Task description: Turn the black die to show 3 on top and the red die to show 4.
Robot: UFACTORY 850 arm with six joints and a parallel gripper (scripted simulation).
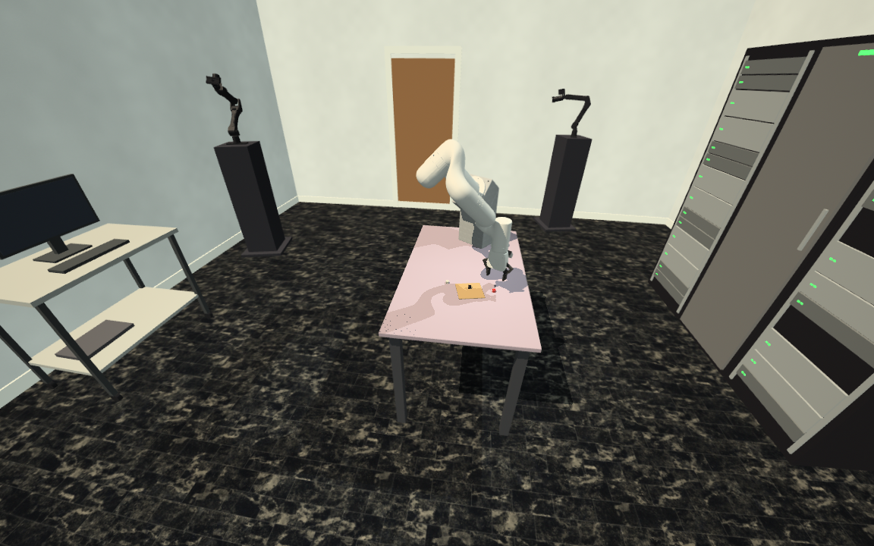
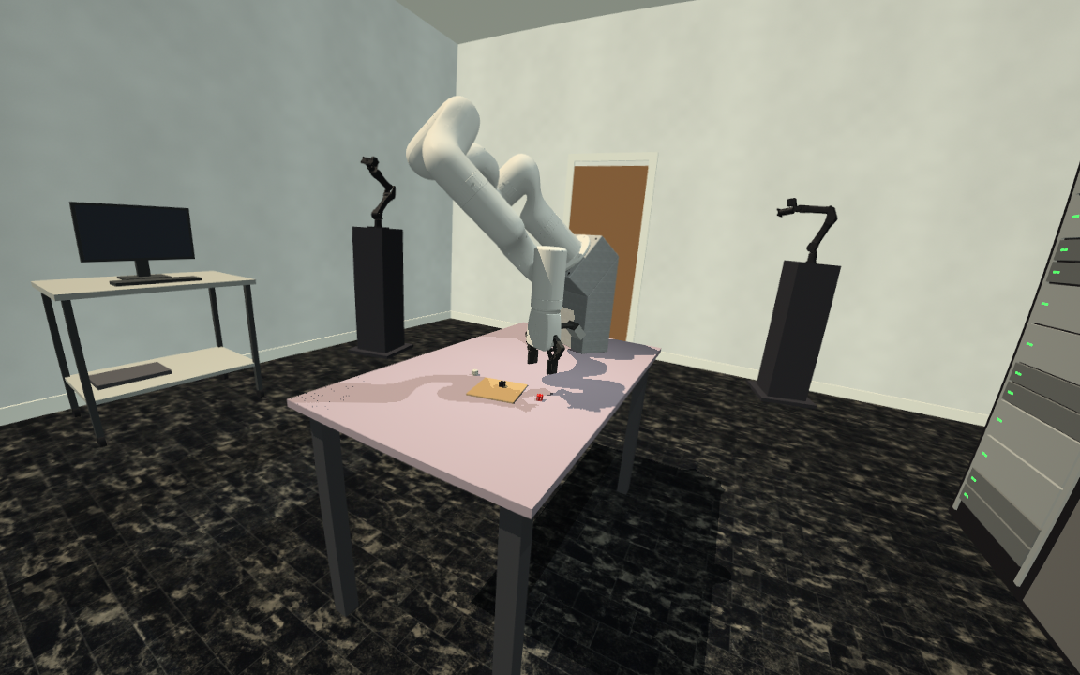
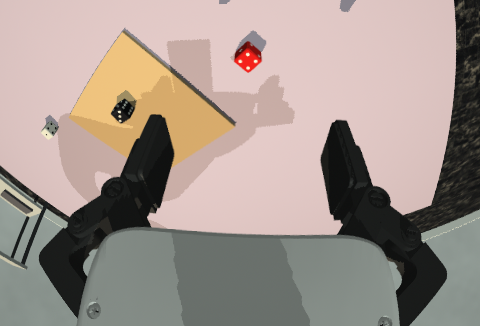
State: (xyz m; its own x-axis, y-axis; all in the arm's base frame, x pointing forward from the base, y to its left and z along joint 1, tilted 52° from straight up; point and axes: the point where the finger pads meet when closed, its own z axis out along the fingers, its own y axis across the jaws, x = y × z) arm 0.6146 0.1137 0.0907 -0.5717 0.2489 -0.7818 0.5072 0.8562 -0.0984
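Now: the red die 100 mm below my hand. From my hand the other things lie so: mat 130 mm to the right, 100 mm below, 20 mm behind; white die 240 mm to the right, 110 mm behind, 100 mm below; black die 130 mm to the right, 90 mm below, 40 mm behind.
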